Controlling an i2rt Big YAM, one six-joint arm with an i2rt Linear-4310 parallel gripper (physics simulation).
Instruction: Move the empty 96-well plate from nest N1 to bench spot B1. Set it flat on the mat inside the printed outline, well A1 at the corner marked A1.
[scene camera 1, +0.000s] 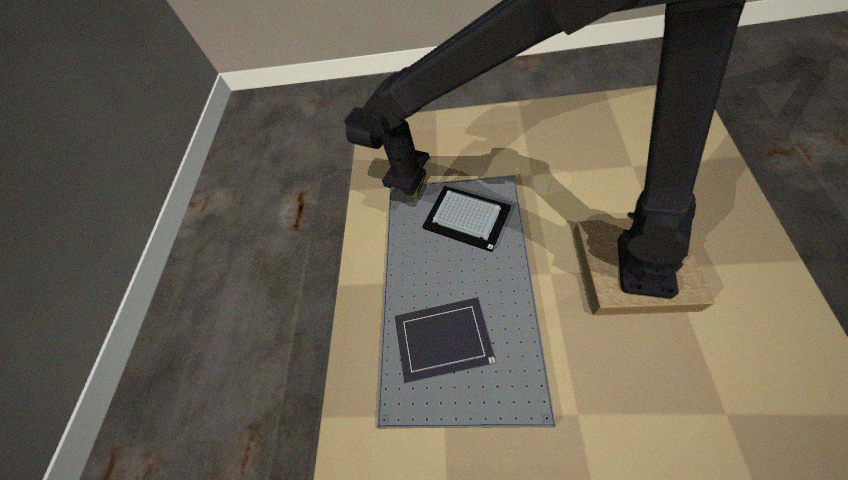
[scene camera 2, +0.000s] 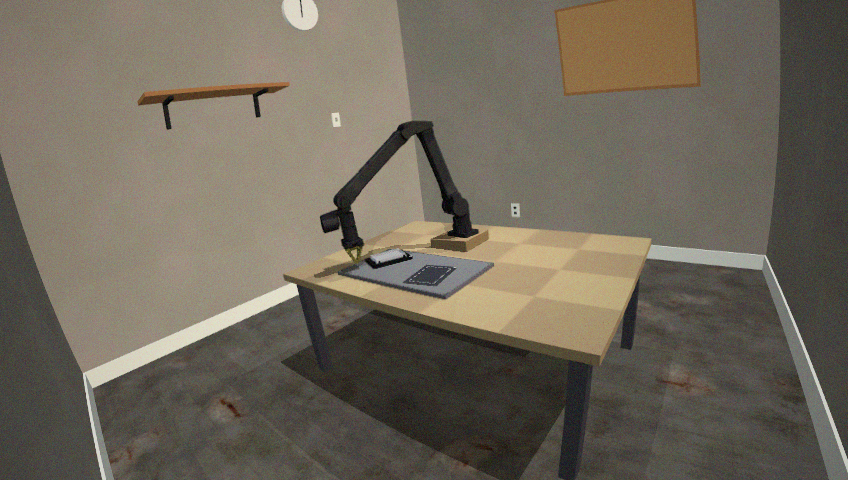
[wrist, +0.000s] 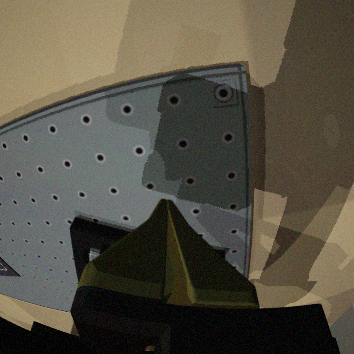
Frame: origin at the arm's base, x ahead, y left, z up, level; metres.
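Where they show: gripper, fingertip midpoint: (scene camera 1: 414, 197) (scene camera 2: 357, 263) (wrist: 163, 207); arm's base, origin of the base link: (scene camera 1: 644, 266) (scene camera 2: 463, 234).
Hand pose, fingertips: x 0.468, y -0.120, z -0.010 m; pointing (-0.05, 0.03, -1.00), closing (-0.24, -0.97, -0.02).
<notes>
Things, the pixels of their centre, and the offset from my fingertips. "spot": a spot on its surface instead. Level surfaces: height alone.
- pale 96-well plate, body centre: (scene camera 1: 466, 214) (scene camera 2: 387, 255) 0.125 m back, 0.034 m left, 0.000 m up
- black nest N1, surface spot: (scene camera 1: 429, 226) spot: 0.047 m back, 0.071 m left, 0.007 m down
- dark mat B1, its level: 0.017 m down
- white outline, surface spot: (scene camera 1: 408, 347) spot: 0.055 m back, 0.334 m left, 0.017 m down
- nest, body centre: (wrist: 135, 292) (scene camera 1: 466, 215) (scene camera 2: 388, 257) 0.125 m back, 0.033 m left, 0.008 m down
- grey perforated board, body centre: (wrist: 19, 255) (scene camera 1: 456, 283) (scene camera 2: 412, 269) 0.125 m back, 0.189 m left, 0.025 m down
- checkered wooden table, its level: 0.032 m down
The pale 96-well plate (scene camera 1: 467, 214) (scene camera 2: 388, 256) sits in the black nest N1 (scene camera 1: 429, 226) at the far end of the grey board. The dark mat B1 (scene camera 1: 400, 347) (scene camera 2: 411, 279) lies at the near end of the board, with a white outline (scene camera 1: 408, 347) and a corner label at its lower right in scene camera 1. My gripper (scene camera 1: 418, 195) (scene camera 2: 355, 260) (wrist: 163, 207) is shut and empty, pointing down over the board's far left corner, beside the nest and apart from the plate. In the wrist view its yellow fingers hide most of the nest (wrist: 82, 230).
The grey perforated board (scene camera 1: 464, 403) (scene camera 2: 380, 281) (wrist: 115, 170) lies on the checkered wooden table (scene camera 1: 642, 362) (scene camera 2: 553, 309). The arm's base stands on a wooden block (scene camera 1: 612, 300) (scene camera 2: 452, 242) right of the board in scene camera 1. The arm reaches over the table's back part.
</notes>
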